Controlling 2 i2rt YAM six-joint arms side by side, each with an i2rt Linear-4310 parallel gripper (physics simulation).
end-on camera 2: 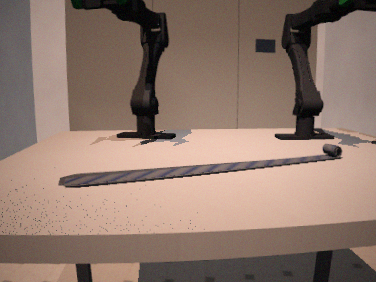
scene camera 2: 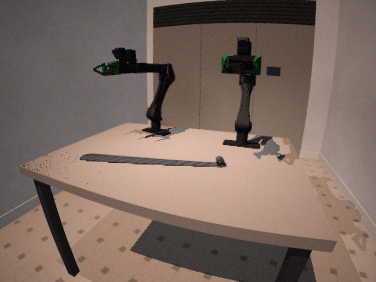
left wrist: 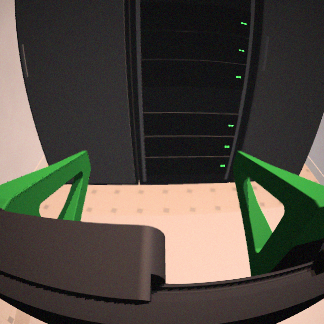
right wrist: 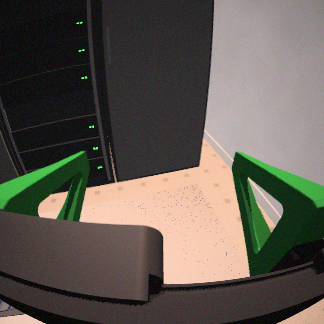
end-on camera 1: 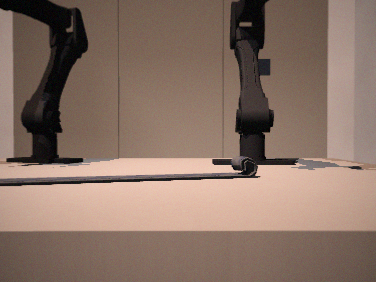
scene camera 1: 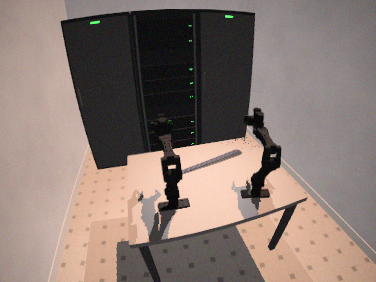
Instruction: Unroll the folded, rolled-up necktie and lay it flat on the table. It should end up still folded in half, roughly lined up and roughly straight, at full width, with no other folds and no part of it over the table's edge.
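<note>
A grey necktie with blue diagonal stripes (scene camera 1: pixel 212 161) (scene camera 2: pixel 145 161) (end-on camera 1: pixel 125 178) (end-on camera 2: pixel 190 170) lies as a long, nearly straight strip on the table (scene camera 1: pixel 215 200) (scene camera 2: pixel 200 192) (end-on camera 1: pixel 150 210) (end-on camera 2: pixel 240 200). Its end nearer the left arm is still a small roll (scene camera 2: pixel 220 161) (end-on camera 1: pixel 245 166) (end-on camera 2: pixel 332 150) standing up on the strip. In scene camera 1 the left arm hides that end. My left gripper (left wrist: pixel 161 158) (scene camera 2: pixel 241 65) is open, high above the table. My right gripper (right wrist: pixel 160 159) (scene camera 2: pixel 96 69) is open, also raised high. Neither touches the tie.
The two arm bases (scene camera 1: pixel 174 204) (scene camera 1: pixel 255 193) stand on the table, at the edge opposite the dark server cabinets (scene camera 1: pixel 100 90). Small dark specks show on the tabletop near the corner beyond the tie's flat end. The tie lies inside the table's edges.
</note>
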